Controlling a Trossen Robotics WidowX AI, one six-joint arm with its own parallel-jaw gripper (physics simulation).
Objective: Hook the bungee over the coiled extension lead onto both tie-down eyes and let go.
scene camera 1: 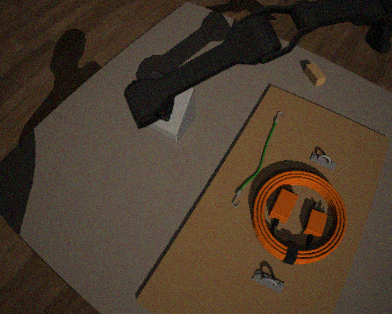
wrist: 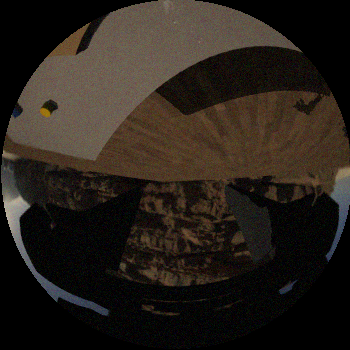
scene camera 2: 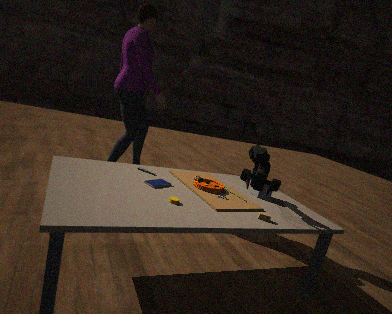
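Where they show: gripper, fingertip midpoint: (wrist: 183, 190) (scene camera 2: 256, 191); arm's base, origin of the base link: (scene camera 1: 160, 104).
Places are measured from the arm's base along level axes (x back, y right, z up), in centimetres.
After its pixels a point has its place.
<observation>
The green bungee (scene camera 1: 263, 147) {x -24.9, y -3.1, z -5.2 cm} (scene camera 2: 236, 194) {x -23.2, y -1.2, z -5.3 cm} lies on the tan board (scene camera 1: 200, 245) {x -22.5, y 23.7, z -5.2 cm} (scene camera 2: 237, 203) {x -33.8, y -14.7, z -5.2 cm}, with a metal hook at each end. It lies beside the orange coiled extension lead (scene camera 1: 340, 216) {x -45.9, y 6.9, z -2.5 cm} (scene camera 2: 210, 188) {x -43.0, y 1.3, z -2.6 cm}, not across it. One tie-down eye (scene camera 1: 322, 159) {x -38.6, y -6.1, z -4.9 cm} stands near the bungee's upper end in scene camera 1; the other eye (scene camera 1: 268, 280) {x -37.3, y 24.4, z -4.8 cm} stands below the coil. Both hooks are apart from the eyes. My gripper (scene camera 2: 259, 185) {x -50.1, y -40.8, z 12.9 cm} (wrist: 183, 190) {x -50.1, y -40.8, z 12.9 cm} is open and empty, raised above the table to the side of the board. Scene camera 1 shows part of it at the upper right edge.
A pale block (scene camera 1: 183, 120) {x -6.4, y 0.6, z -1.7 cm} sits under the arm. A wooden block (scene camera 1: 315, 73) {x -29.5, y -31.2, z -3.4 cm} (scene camera 2: 264, 217) {x -30.6, y -33.4, z -4.7 cm} lies off the board. A yellow object (scene camera 2: 174, 200) {x -74.0, y -11.2, z -4.6 cm} (wrist: 46, 111) {x -72.4, y -10.3, z -4.5 cm}, a blue flat object (scene camera 2: 158, 183) {x -71.5, y 14.1, z -5.2 cm} and a dark pen-like object (scene camera 2: 147, 171) {x -69.4, y 36.2, z -5.4 cm} lie across the board. A person (scene camera 2: 135, 60) stands behind the table.
</observation>
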